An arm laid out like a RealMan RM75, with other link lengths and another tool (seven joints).
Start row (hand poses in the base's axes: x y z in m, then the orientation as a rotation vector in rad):
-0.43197, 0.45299, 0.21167, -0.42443, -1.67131, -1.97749
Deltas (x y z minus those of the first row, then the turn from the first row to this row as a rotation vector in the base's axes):
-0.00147, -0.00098, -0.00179, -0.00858, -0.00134, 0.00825
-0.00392, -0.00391, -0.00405, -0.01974, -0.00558, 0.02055
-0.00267, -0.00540, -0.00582, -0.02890, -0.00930, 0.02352
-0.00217, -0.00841, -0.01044, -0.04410, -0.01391, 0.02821
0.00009, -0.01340, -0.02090, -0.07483, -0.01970, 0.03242
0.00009, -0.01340, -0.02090, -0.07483, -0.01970, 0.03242
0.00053, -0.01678, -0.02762, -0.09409, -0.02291, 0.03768
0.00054, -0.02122, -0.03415, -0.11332, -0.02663, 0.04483
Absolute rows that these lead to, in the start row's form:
-0.43344, 0.45201, 0.20988, -0.41877, -1.68032, -1.96576
-0.43589, 0.44908, 0.20762, -0.40768, -1.69330, -1.95062
-0.43464, 0.44759, 0.20585, -0.40484, -1.70482, -1.94338
-0.43414, 0.44458, 0.20123, -0.40177, -1.72294, -1.93063
-0.43188, 0.43959, 0.19077, -0.40356, -1.75783, -1.90648
-0.43188, 0.43959, 0.19077, -0.40356, -1.75783, -1.90648
-0.43144, 0.43621, 0.18405, -0.40264, -1.77894, -1.88900
-0.43143, 0.43177, 0.17752, -0.39946, -1.79992, -1.87027

